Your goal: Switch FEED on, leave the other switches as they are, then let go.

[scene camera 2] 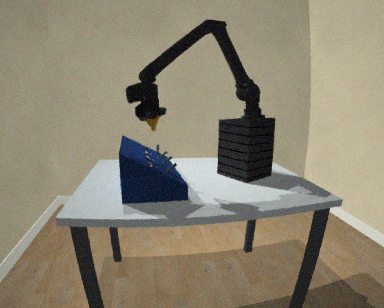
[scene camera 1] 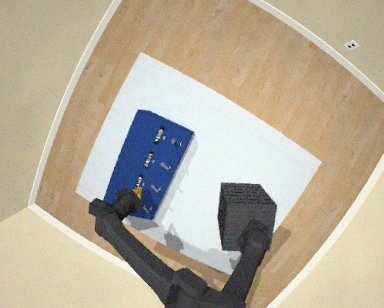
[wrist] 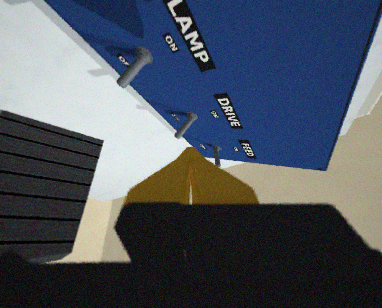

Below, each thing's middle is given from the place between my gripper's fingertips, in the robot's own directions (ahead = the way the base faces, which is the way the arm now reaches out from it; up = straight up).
The blue sloped switch box [scene camera 1: 148,144] lies 40 mm ahead of my hand, 20 mm to the right of it and 160 mm below it.
